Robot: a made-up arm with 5 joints.
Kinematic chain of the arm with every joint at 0, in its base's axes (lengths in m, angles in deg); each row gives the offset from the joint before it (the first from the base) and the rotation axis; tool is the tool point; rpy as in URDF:
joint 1: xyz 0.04 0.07 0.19 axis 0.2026 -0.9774 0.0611
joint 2: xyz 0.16 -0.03 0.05 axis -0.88 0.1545 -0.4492
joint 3: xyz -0.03 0 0.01 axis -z
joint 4: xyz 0.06 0 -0.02 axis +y
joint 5: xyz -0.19 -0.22 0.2 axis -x
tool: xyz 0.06 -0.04 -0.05 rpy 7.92 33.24 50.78
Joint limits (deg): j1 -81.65..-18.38 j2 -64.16..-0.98 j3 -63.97..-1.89 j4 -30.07..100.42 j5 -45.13..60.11
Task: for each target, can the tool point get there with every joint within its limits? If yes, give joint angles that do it. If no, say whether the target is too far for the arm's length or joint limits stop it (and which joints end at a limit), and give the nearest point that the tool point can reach.
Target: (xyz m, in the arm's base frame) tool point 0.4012 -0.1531 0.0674
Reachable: yes | joints -46.64 -40.51 -36.69 45.75 -24.96
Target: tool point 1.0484 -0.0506 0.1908
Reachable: no: too far | nearest point 0.5885 0.0025 0.1757 | short by 0.463 m
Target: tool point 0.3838 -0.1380 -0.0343
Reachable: yes | joints -68.47 -12.24 -33.44 62.20 -17.47
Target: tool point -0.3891 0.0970 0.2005
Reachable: no: joint limits stop it (at a limit: joint 1, joint 2, joint 3, joint 4, joint 5) | nearest point -0.0499 -0.1859 0.0857 | short by 0.456 m
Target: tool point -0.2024 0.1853 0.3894
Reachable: no: joint limits stop it (at a limit: joint 1, joint 2, joint 3, joint 4, joint 5) | nearest point 0.0822 -0.1729 0.2858 | short by 0.469 m
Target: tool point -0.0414 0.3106 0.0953
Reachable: no: joint limits stop it (at a limit: joint 1, joint 3, joint 4, joint 5) | nearest point 0.2596 0.0715 -0.1976 | short by 0.483 m
